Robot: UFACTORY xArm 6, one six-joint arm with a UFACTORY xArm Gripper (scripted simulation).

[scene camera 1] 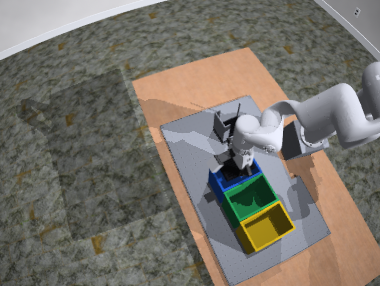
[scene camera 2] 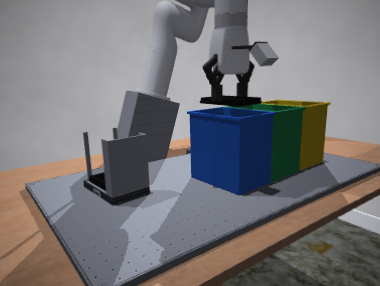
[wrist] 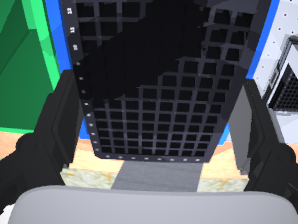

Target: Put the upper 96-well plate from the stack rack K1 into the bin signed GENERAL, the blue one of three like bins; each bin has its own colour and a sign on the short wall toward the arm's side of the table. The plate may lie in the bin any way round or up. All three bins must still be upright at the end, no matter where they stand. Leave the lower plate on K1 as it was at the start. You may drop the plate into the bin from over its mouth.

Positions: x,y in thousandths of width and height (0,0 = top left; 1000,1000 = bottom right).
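Note:
The gripper (scene camera 2: 604,351), (scene camera 1: 622,579), (wrist: 532,413). A yellow bin (scene camera 1: 693,802), (scene camera 2: 828,418); out of frame in the wrist view. A green bin (scene camera 2: 757,432), (scene camera 1: 672,677). A blue bin (scene camera 2: 609,519).

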